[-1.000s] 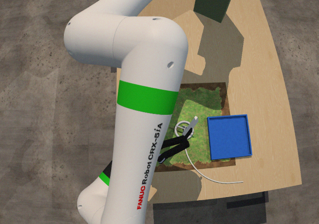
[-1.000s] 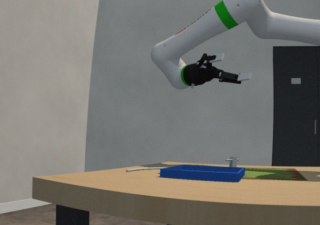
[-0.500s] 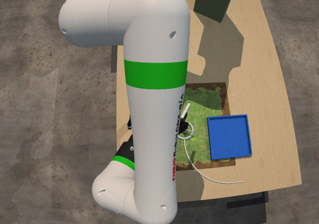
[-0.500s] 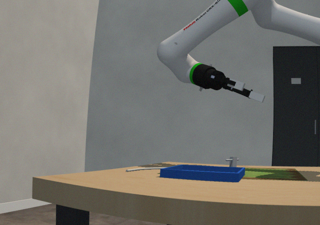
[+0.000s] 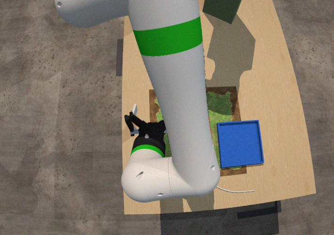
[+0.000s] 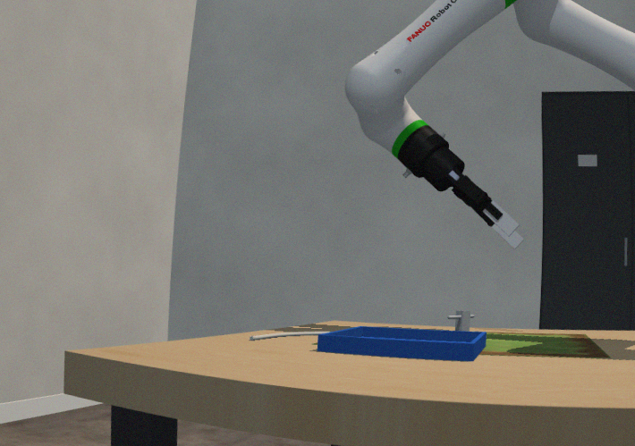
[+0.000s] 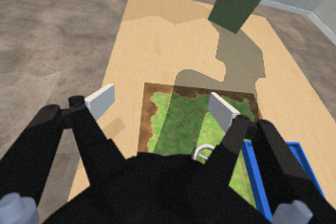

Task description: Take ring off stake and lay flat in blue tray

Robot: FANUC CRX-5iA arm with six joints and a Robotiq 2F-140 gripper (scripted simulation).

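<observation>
Now: hand 200 mm above the green mat, 130 mm to the right of it and 120 mm short of it. The rest, counted from my hand: grey stake (160 mm below, 130 mm ahead, 100 mm to the left); blue tray (270 mm to the left, 250 mm ahead, 180 mm below); ring (180 mm below, 130 mm ahead, 100 mm to the left).
</observation>
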